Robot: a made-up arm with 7 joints. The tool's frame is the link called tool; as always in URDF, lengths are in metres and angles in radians. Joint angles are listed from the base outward.
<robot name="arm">
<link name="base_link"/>
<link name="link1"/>
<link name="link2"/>
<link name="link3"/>
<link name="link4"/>
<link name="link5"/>
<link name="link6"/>
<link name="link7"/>
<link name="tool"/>
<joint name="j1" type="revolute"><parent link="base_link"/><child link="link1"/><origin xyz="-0.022 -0.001 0.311"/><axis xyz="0 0.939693 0.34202"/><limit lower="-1.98" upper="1.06"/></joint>
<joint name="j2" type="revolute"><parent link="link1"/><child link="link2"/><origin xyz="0.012 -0.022 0.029"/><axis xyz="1 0 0"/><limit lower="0.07" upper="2.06"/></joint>
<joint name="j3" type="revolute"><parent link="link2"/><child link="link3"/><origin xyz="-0.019 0.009 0.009"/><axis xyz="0 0 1"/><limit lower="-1.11" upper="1.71"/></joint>
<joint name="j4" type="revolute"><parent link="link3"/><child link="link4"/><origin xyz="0.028 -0.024 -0.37"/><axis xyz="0 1 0"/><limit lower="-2.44" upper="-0.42"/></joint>
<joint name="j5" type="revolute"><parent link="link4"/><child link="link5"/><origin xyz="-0.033 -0.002 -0.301"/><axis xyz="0 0 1"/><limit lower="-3.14" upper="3.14"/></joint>
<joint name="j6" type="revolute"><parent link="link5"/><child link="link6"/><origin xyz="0.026 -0.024 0.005"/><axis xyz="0 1 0"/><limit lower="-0.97" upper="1.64"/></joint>
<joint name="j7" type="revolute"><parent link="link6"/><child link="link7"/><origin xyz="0.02 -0.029 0.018"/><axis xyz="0 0 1"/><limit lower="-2.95" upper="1.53"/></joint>
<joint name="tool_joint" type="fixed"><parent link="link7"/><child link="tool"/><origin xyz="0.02 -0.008 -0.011" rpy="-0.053 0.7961 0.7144"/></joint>
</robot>
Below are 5 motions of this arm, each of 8 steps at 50 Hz.
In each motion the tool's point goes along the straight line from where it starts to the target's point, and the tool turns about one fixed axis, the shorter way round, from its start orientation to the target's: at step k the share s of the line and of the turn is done. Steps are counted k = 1, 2, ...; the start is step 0. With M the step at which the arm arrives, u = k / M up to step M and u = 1 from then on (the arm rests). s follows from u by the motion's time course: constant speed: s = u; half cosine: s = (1 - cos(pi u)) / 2; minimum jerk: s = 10 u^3 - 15 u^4 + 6 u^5.
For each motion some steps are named. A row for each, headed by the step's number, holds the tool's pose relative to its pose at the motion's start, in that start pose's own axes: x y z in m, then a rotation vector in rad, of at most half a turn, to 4 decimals.
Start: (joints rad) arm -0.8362 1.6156 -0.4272 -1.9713 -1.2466 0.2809 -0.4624
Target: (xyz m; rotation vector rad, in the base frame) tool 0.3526 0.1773 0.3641 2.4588 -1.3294 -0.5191
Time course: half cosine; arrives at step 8
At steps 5, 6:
5: 0.0204 0.0081 0.0181 -0.0653 -0.0176 0.0948
6: 0.0252 0.0100 0.0224 -0.0806 -0.0218 0.1171

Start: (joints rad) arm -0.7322 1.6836 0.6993 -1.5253 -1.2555 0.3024 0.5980
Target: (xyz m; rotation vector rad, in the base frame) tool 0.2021 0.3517 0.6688 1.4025 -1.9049 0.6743
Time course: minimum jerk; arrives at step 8
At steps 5, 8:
5: -0.0371 -0.0211 0.0035 -0.0504 0.0865 -0.0026
8: -0.0512 -0.0291 0.0048 -0.0696 0.1194 -0.0036

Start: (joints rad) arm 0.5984 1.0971 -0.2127 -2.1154 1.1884 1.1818 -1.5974
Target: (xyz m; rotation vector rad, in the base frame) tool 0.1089 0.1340 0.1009 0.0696 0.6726 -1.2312
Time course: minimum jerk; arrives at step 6
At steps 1, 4, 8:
1: -0.0001 0.0000 0.0000 0.0011 0.0006 -0.0010
4: -0.0025 0.0002 0.0006 0.0252 0.0139 -0.0229
8: -0.0032 0.0003 0.0007 0.0319 0.0176 -0.0290

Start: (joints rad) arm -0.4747 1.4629 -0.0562 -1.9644 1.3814 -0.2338 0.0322
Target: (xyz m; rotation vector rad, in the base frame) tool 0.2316 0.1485 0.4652 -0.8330 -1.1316 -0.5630
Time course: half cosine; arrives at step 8
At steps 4, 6, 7, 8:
4: 0.0045 -0.0043 -0.0004 0.0400 0.0230 -0.0245
6: 0.0077 -0.0074 -0.0006 0.0684 0.0392 -0.0419
7: 0.0087 -0.0084 -0.0007 0.0770 0.0442 -0.0472
8: 0.0090 -0.0087 -0.0007 0.0801 0.0459 -0.0491

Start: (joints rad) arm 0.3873 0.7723 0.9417 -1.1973 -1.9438 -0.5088 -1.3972
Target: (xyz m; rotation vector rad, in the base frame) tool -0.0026 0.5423 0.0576 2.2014 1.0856 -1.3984
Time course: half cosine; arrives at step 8
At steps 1, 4, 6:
1: -0.0004 -0.0001 -0.0013 -0.0022 0.0029 0.0004
4: -0.0055 -0.0015 -0.0173 -0.0287 0.0387 0.0053
6: -0.0093 -0.0026 -0.0295 -0.0490 0.0661 0.0090

